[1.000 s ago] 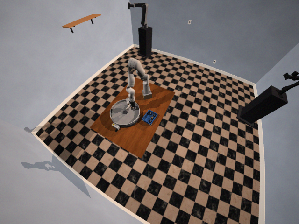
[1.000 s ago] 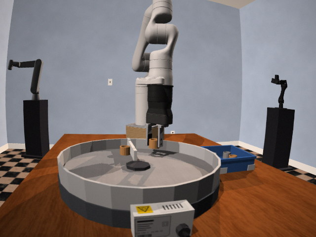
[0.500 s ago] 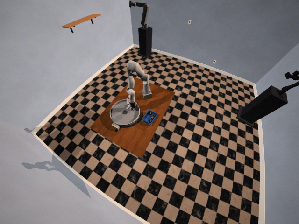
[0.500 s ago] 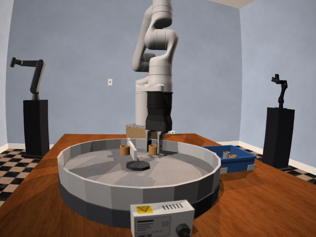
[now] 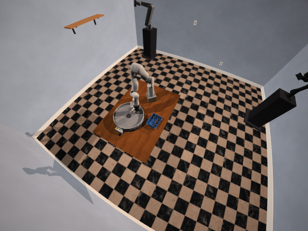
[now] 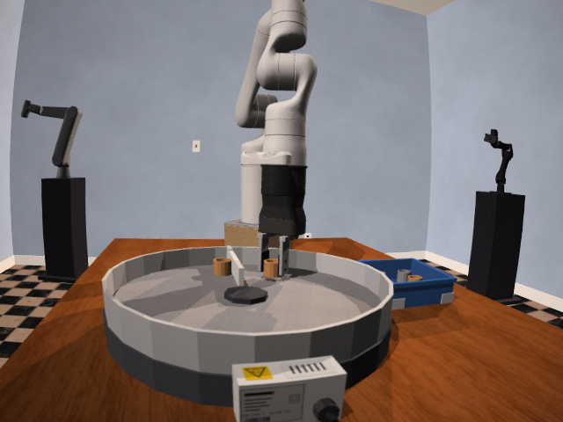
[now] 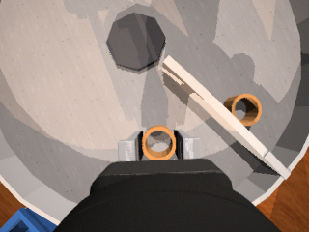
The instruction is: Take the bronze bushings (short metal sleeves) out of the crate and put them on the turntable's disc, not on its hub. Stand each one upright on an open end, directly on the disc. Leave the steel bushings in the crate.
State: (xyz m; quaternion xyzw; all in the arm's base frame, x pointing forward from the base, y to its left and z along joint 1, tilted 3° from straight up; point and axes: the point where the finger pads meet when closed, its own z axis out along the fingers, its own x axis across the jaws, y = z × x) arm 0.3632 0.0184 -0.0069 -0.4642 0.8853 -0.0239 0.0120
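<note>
Right now the blue crate is 270 mm to the left of my hand, 70 mm behind it and 60 mm below it. Also, from my hand: grey disc (100 mm ahead, 40 mm to the right, 30 mm below).
</note>
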